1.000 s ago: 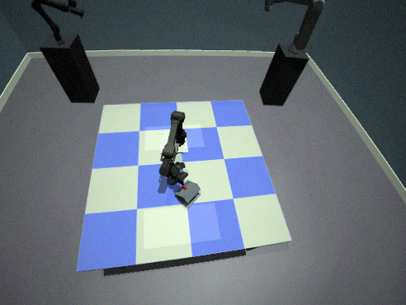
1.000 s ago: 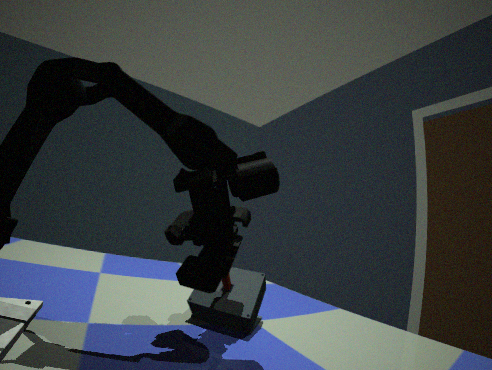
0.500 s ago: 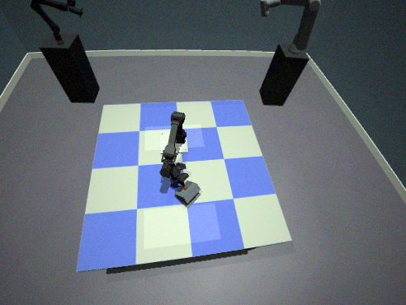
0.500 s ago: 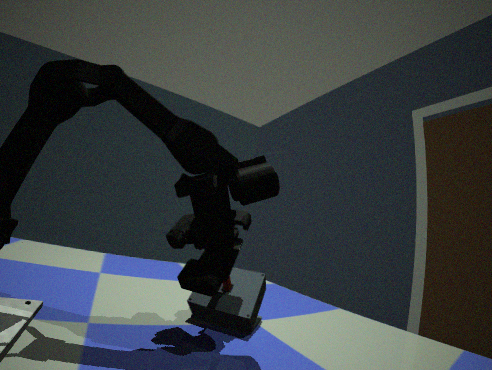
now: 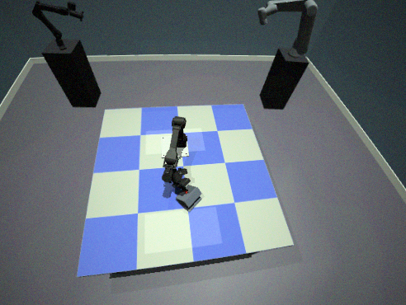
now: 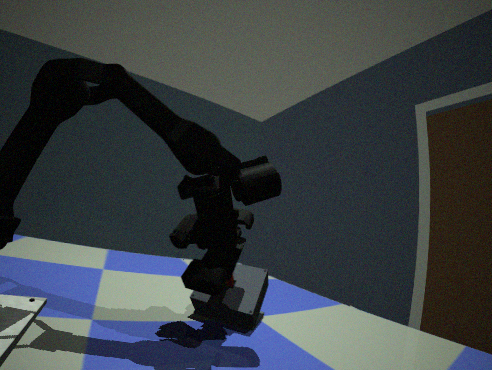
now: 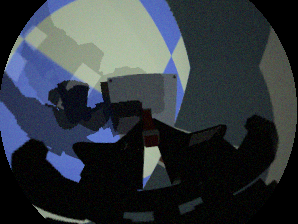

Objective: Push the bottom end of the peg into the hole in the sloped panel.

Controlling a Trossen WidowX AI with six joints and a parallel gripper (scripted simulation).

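Right now my gripper tip is 20 mm short of the dark sloped panel block, 30 mm to the right of it and 40 mm above it. The rest, counted from my gripper tip: red peg (10 mm behind, 10 mm to the right, 10 mm above).
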